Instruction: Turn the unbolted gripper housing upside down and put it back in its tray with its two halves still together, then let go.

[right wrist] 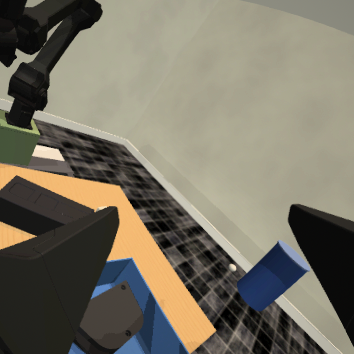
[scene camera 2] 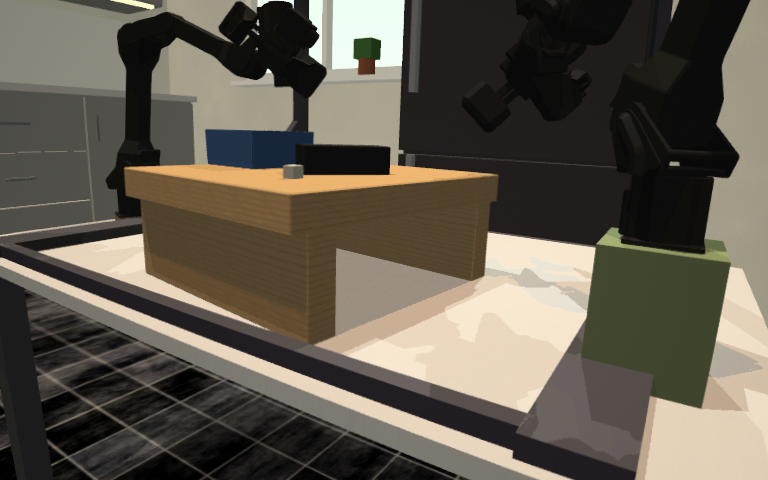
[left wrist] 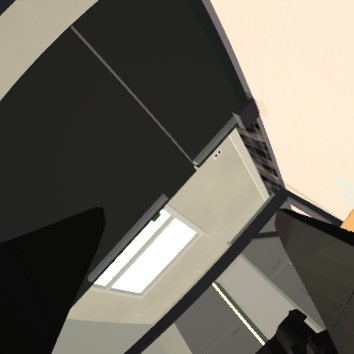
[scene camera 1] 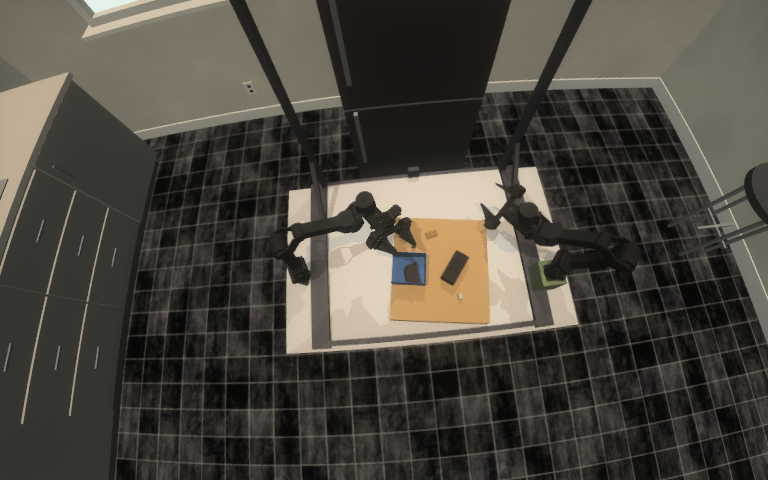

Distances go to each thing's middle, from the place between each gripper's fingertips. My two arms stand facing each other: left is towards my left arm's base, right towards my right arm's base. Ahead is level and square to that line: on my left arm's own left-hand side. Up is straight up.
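Labels:
My right gripper is 16 cm above the tray (scene camera 2: pixel 252 149), 2 cm short of it and 1 cm to the right of it. There's also a flat black block (scene camera 2: pixel 318 159), and from my right hand that's 17 cm below, 1 cm ahead and 18 cm to the left.
With my left gripper, I'm 100 mm above the flat black block, 250 mm short of it and 120 mm to the left of it. The tray, from my left hand, is 100 mm below, 260 mm ahead and 290 mm to the right.

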